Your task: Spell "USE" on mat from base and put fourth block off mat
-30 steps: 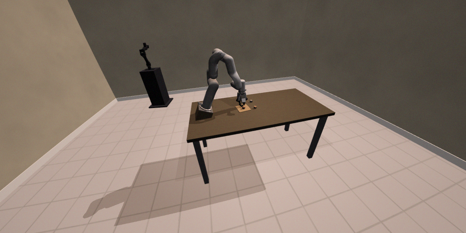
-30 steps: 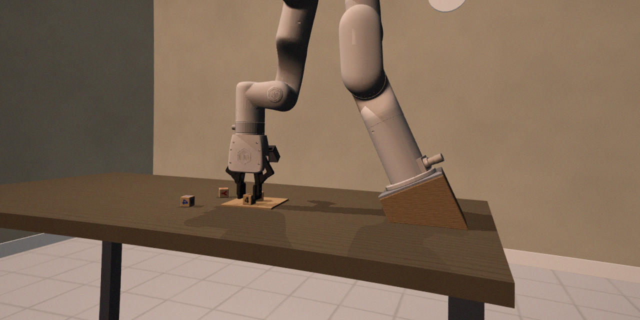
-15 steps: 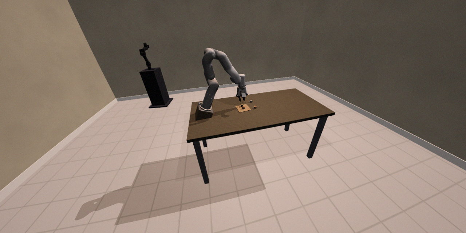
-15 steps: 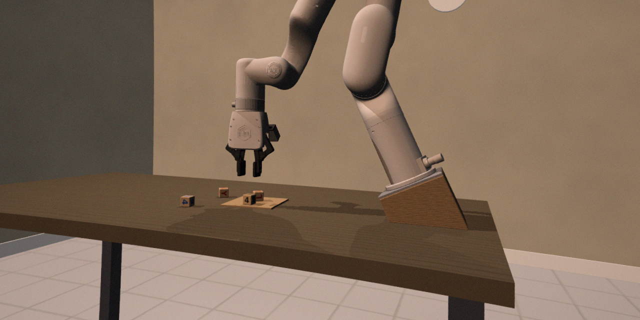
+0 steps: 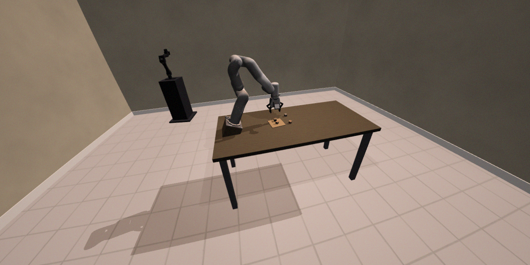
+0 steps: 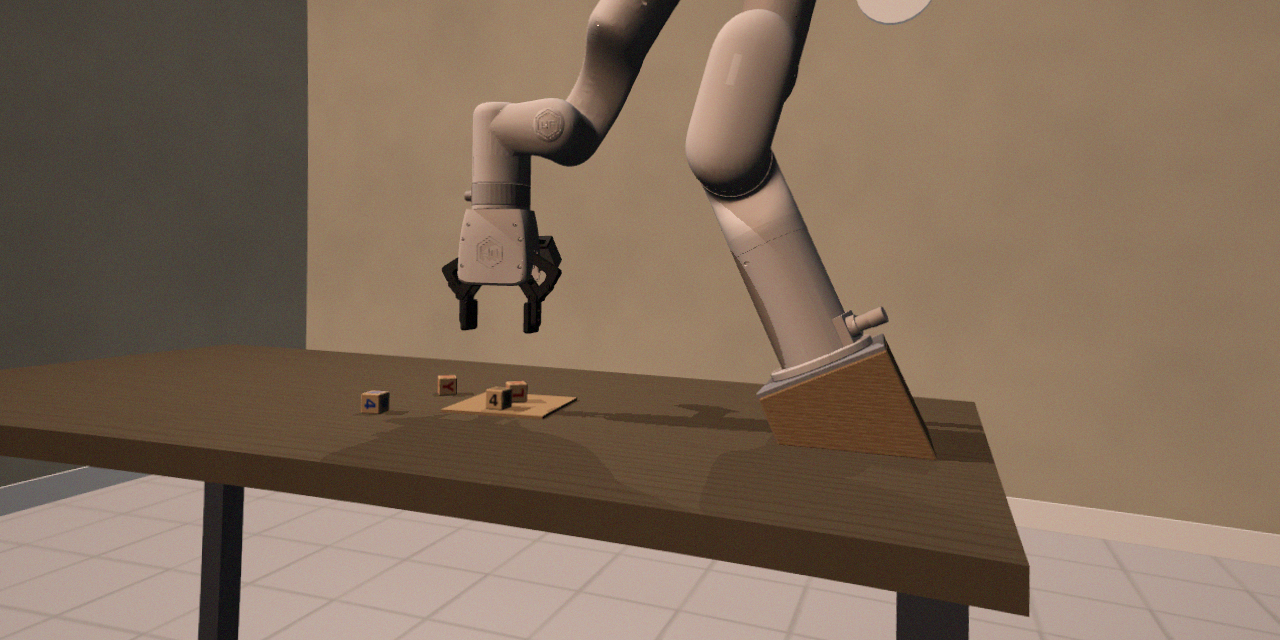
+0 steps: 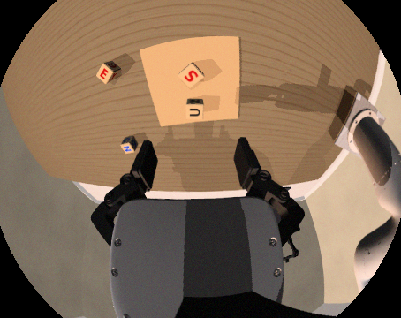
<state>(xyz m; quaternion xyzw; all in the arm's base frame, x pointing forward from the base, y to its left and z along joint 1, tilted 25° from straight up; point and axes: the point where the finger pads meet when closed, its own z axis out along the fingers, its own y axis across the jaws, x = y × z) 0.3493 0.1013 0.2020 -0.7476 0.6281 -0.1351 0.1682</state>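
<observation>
The tan mat lies 11 cm below my hand, 4 cm to the right of it and 1 cm ahead of it.
</observation>
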